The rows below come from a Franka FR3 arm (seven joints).
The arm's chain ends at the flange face. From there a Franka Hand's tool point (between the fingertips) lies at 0.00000 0.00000 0.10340 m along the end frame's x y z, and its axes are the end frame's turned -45 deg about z.
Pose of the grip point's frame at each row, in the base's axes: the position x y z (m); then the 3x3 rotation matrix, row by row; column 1 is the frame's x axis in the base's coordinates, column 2 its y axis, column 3 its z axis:
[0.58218, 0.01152, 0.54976], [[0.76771, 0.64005, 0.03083], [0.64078, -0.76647, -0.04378], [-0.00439, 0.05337, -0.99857]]
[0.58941, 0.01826, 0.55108], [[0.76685, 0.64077, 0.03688], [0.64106, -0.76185, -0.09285], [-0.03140, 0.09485, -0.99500]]
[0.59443, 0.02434, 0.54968], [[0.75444, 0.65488, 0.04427], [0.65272, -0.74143, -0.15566], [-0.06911, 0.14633, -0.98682]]
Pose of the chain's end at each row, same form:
[0.57899, 0.01605, 0.65301], [[0.99544, -0.09027, 0.03083], [-0.08888, -0.99508, -0.04378], [0.03463, 0.04084, -0.99857]]
[0.58560, 0.02786, 0.65396], [[0.99534, -0.08915, 0.03688], [-0.08541, -0.99201, -0.09285], [0.04487, 0.08927, -0.99500]]
[0.58985, 0.04044, 0.65172], [[0.99654, -0.07040, 0.04427], [-0.06273, -0.98581, -0.15566], [0.05460, 0.15234, -0.98682]]

